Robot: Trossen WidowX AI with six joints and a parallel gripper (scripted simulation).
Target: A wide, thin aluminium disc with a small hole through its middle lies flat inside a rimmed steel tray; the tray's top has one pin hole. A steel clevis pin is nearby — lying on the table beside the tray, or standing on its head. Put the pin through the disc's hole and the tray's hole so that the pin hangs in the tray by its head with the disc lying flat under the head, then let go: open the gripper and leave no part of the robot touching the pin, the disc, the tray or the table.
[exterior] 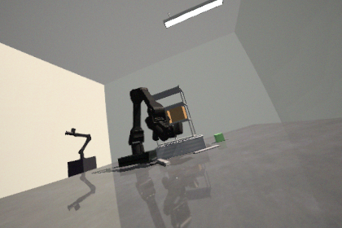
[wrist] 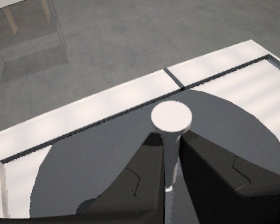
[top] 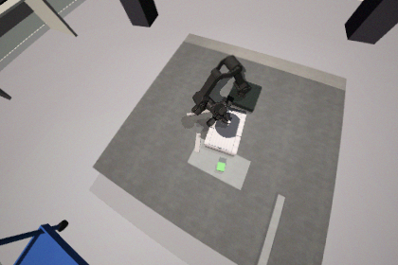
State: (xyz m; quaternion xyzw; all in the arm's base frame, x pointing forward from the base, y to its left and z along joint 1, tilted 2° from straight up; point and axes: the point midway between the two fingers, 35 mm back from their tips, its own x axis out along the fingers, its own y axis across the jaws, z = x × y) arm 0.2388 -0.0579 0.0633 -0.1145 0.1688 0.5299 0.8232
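Now: the steel clevis pin 1 cm below my gripper tip. Also, from my gripper tip: steel tray: 5 cm below, 2 cm ahead, 1 cm to the right; then dark aluminium disc: 4 cm below, 1 cm to the right; then green block: 24 cm ahead, 7 cm below, 1 cm to the left.
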